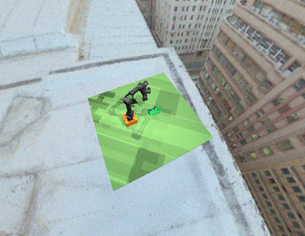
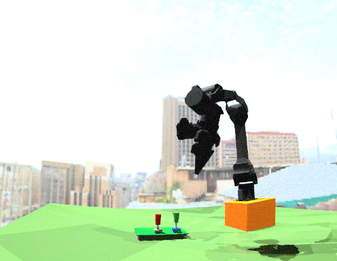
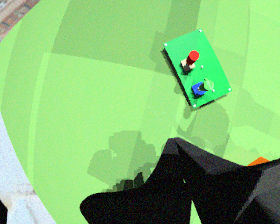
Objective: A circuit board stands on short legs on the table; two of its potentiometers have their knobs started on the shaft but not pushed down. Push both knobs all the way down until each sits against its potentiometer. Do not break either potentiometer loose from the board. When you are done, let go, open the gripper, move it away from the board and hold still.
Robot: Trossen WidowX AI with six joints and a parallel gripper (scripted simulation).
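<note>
The green knob is 10 mm ahead of my gripper tip, 100 mm to the right of it and 140 mm below it. Also, from my gripper tip: red knob: 60 mm ahead, 110 mm to the right, 150 mm below.
</note>
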